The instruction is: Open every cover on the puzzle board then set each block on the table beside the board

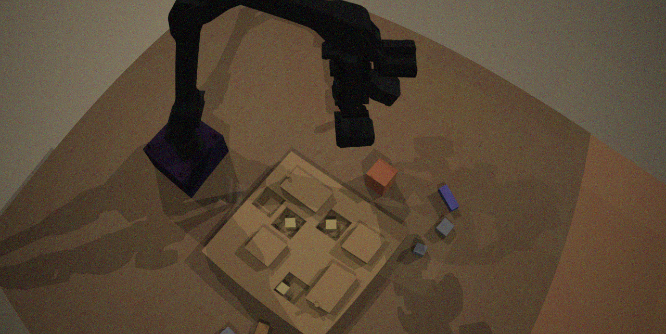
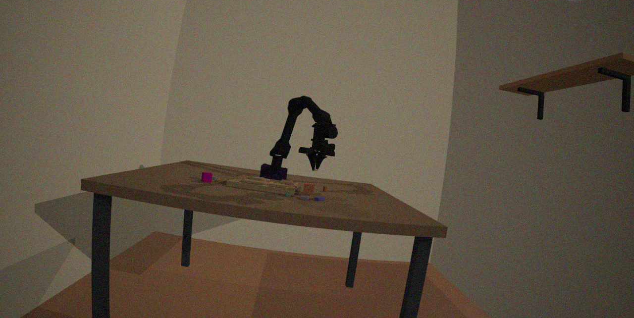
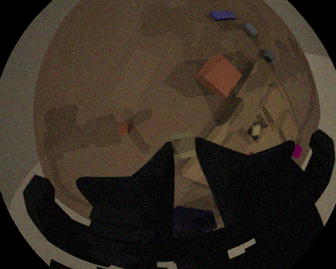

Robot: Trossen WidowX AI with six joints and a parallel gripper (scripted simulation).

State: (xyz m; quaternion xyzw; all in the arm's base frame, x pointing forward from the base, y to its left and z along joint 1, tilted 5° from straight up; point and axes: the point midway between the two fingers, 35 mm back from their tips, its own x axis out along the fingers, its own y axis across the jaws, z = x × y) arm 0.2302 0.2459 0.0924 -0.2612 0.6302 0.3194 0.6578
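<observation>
My gripper tip is now 9 cm short of the tan puzzle board, 20 cm to the left of it and 9 cm above it. Round my gripper tip: blue-violet bar (23 cm ahead, 7 cm to the left, 10 cm below); small orange block (7 cm behind, 5 cm to the left, 9 cm below); orange cube (9 cm ahead, 8 cm below).
</observation>
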